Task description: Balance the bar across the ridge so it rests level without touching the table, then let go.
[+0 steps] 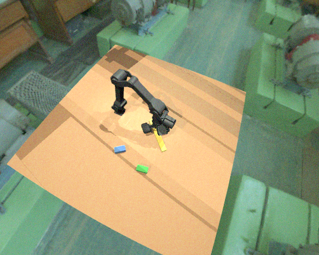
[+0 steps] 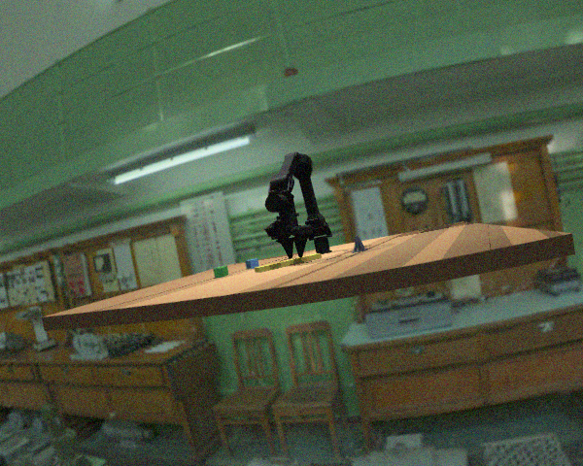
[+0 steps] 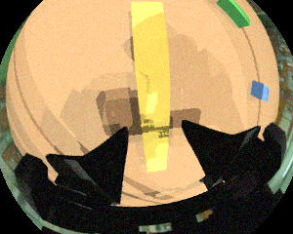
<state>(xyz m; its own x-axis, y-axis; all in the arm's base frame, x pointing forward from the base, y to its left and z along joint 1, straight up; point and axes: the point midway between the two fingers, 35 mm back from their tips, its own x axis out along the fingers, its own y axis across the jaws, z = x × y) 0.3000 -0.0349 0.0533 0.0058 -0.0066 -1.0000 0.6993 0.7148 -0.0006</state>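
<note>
The yellow bar lies 20 mm to the right of my gripper tip, 20 mm ahead of it and 10 mm below it. Round my gripper tip: blue block (220 mm to the right, 150 mm behind); then green block (270 mm to the right, 30 mm ahead).
</note>
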